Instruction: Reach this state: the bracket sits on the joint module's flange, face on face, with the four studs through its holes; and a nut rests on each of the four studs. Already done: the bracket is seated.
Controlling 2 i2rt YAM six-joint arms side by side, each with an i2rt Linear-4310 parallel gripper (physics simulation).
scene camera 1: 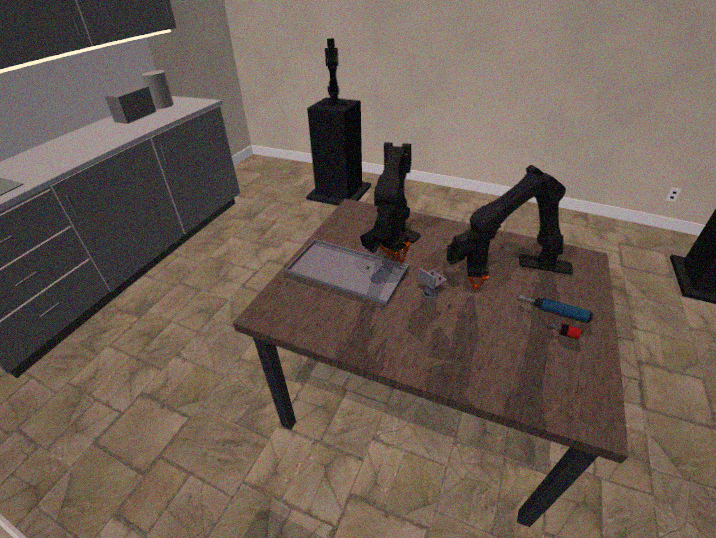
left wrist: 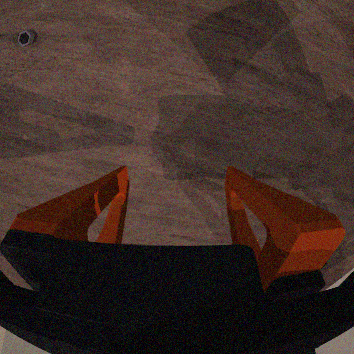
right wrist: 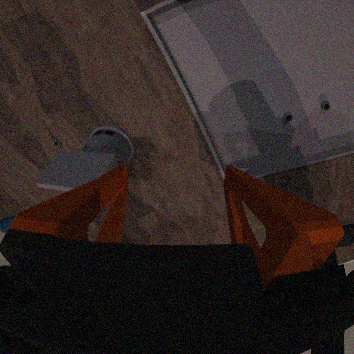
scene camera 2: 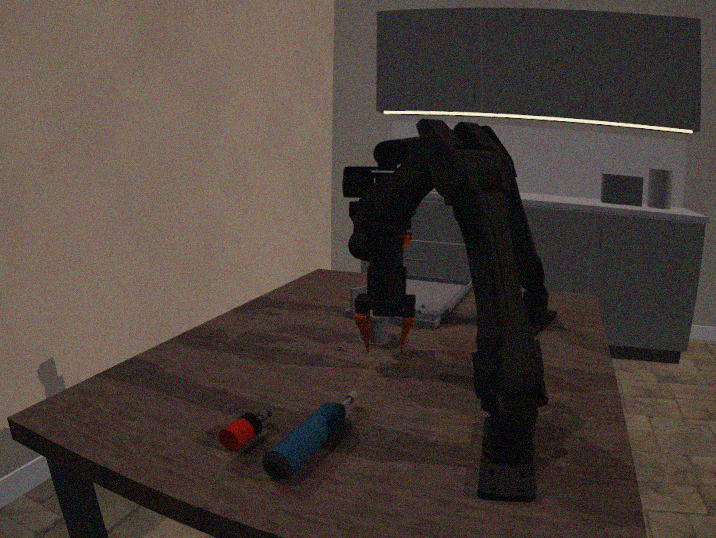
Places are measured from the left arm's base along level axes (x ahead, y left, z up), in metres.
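Pixels of known places: left gripper, fingertip midpoint: (scene camera 1: pixel 474 283) (left wrist: pixel 176 175) (scene camera 2: pixel 384 352); right gripper, fingertip midpoint: (scene camera 1: pixel 396 259) (right wrist: pixel 175 173); left arm's base, link origin: (scene camera 1: pixel 545 265) (scene camera 2: pixel 506 457); right arm's base, link origin: (scene camera 2: pixel 533 323).
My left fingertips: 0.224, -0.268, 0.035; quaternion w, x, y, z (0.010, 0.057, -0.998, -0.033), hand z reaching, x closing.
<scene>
Ahead of a thing's pixels: the offset from my left fingertips to its middle, as dx, dy, dz. Level surfaces: height alone.
The light grey bracket {+0.052, -0.147, +0.048} (scene camera 1: pixel 429 277) (right wrist: pixel 75 169) sits on the grey joint module {+0.052, -0.147, +0.002} (scene camera 1: pixel 430 291) (right wrist: pixel 111 145), right of the tray in scene camera 1. The studs and any nuts on them are too small or hidden to make out. One dark nut {+0.104, -0.074, -0.032} (left wrist: pixel 25 38) (right wrist: pixel 56 143) (scene camera 2: pixel 340 348) lies on the table. Two nuts {-0.012, -0.355, -0.028} (right wrist: pixel 287 117) {-0.017, -0.401, -0.028} (right wrist: pixel 325 105) lie in the tray. My left gripper (scene camera 1: pixel 478 283) (scene camera 2: pixel 384 350) (left wrist: pixel 176 175) is open and empty above the table, right of the bracket in scene camera 1. My right gripper (scene camera 1: pixel 399 258) (right wrist: pixel 175 173) is open and empty beside the tray's near corner.
The shallow grey tray {+0.014, -0.476, -0.027} (scene camera 1: pixel 337 292) (right wrist: pixel 182 90) lies at the left of the wooden table {dz -0.034} (scene camera 1: pixel 370 347) in scene camera 1. A blue screwdriver-like tool {+0.034, +0.275, -0.015} (scene camera 1: pixel 564 310) (scene camera 2: pixel 303 440) and a shorter red and black one {+0.130, +0.297, -0.018} (scene camera 1: pixel 570 331) (scene camera 2: pixel 237 432) lie at the right there.
</scene>
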